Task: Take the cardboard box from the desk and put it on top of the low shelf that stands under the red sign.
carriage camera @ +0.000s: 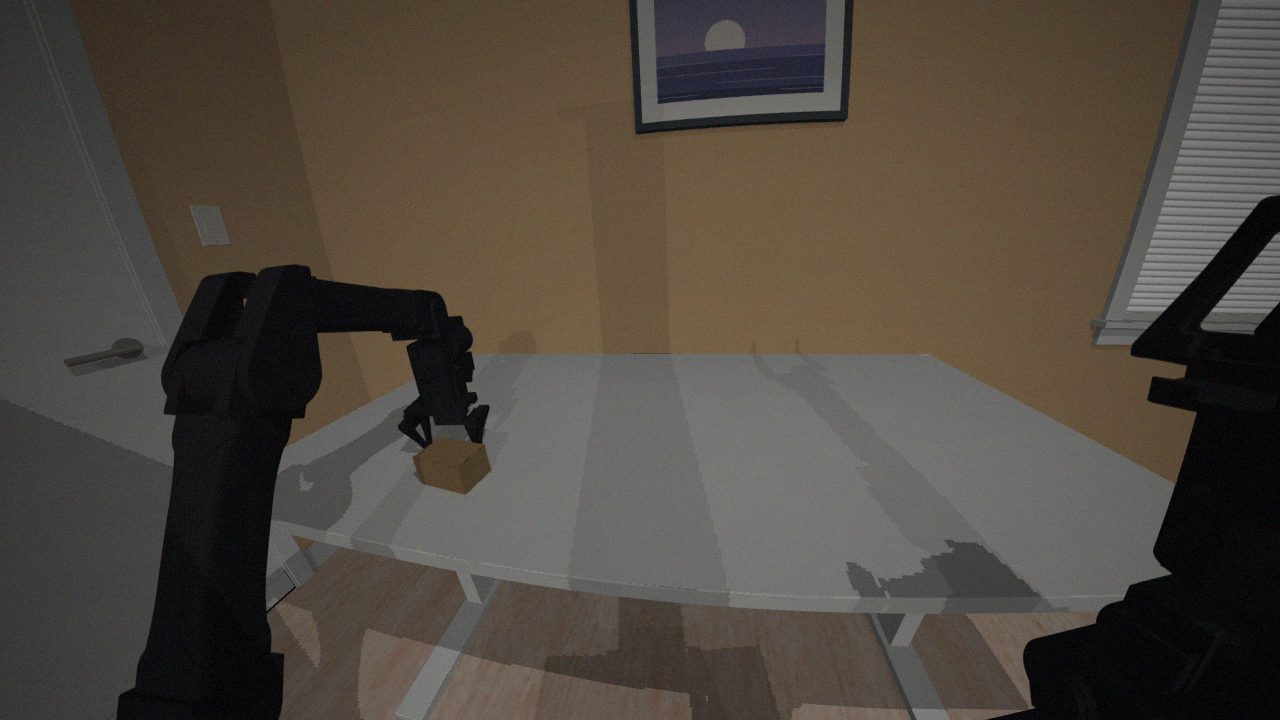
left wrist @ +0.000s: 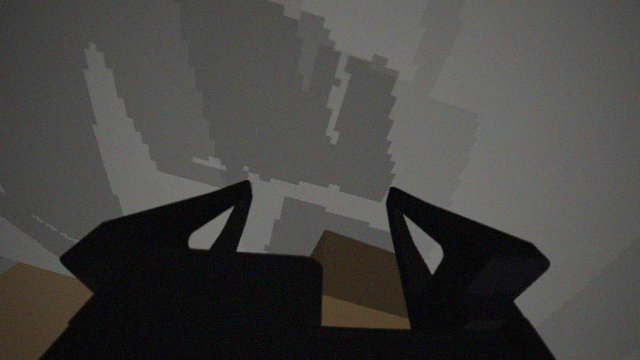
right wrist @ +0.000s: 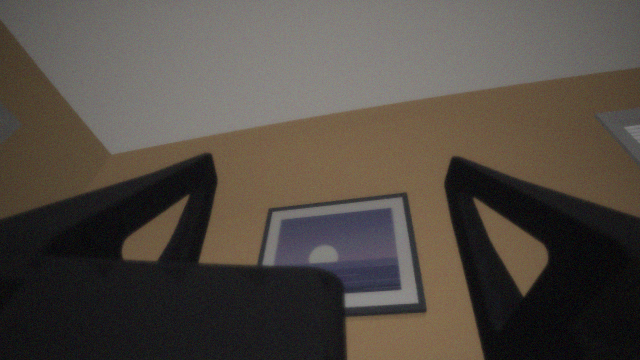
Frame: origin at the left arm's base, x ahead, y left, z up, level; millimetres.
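Seen in the pictures: left gripper, fingertip midpoint: (left wrist: pixel 319 191); right gripper, fingertip midpoint: (right wrist: pixel 331 168).
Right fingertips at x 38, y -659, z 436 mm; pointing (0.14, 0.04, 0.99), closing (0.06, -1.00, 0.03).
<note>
A point is followed by its place in that frame.
The brown cardboard box (carriage camera: pixel 452 467) {y -61, x 313, z 131 mm} (left wrist: pixel 361 277) {y -26, x 386, z 115 mm} sits on the white desk (carriage camera: pixel 769 483) {y -513, x 306, z 84 mm}, near the left end of its front edge in the carriage view. My left gripper (carriage camera: pixel 453 442) {y 7, x 427, z 85 mm} (left wrist: pixel 319 191) {y 7, x 427, z 85 mm} is open and empty, pointing down just behind and above the box. In the left wrist view the box shows at the bottom, partly hidden by the gripper body and the right-hand finger. My right gripper (right wrist: pixel 331 168) {y -659, x 38, z 436 mm} is open and empty, raised high at the right, away from the desk top. The low shelf and the red sign do not show in these views.
A framed picture (carriage camera: pixel 742 113) {y -633, x 889, z 737 mm} (right wrist: pixel 415 260) {y -884, x 843, z 871 mm} hangs on the tan wall behind the desk. A door with a handle (carriage camera: pixel 105 354) {y 913, x 518, z 289 mm} is at the left, beside a light switch (carriage camera: pixel 209 224) {y 916, x 847, z 586 mm}. A window with blinds (carriage camera: pixel 1203 205) {y -1909, x 673, z 519 mm} is at the right. Desk legs (carriage camera: pixel 443 658) stand on the wooden floor.
</note>
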